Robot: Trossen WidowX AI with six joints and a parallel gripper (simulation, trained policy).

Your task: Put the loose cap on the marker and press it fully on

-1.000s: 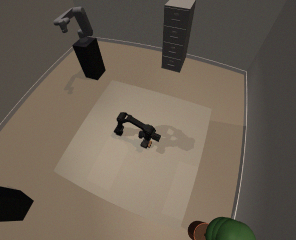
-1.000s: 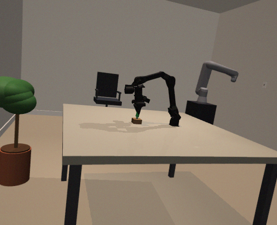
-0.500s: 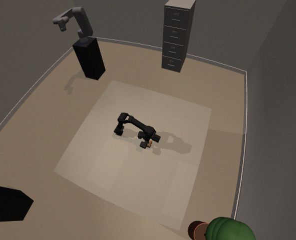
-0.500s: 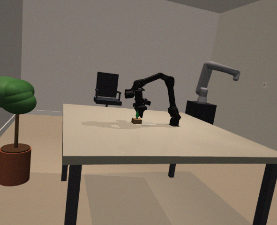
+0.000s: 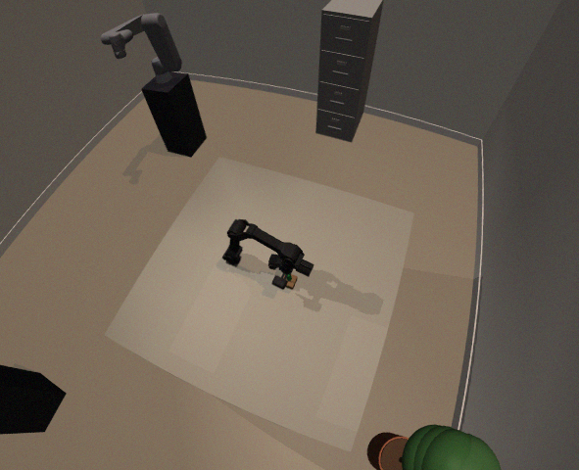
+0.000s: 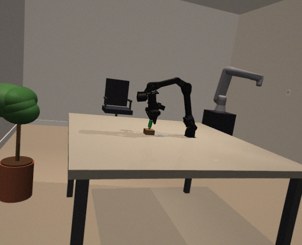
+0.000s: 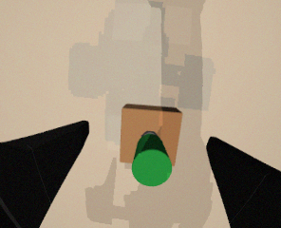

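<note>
Right now my gripper tip is 20 mm short of the green cap and 10 mm above it. From my gripper tip the other things lie so: brown holder block: 60 mm below, 20 mm ahead; grey marker: 20 mm below, 20 mm ahead.
</note>
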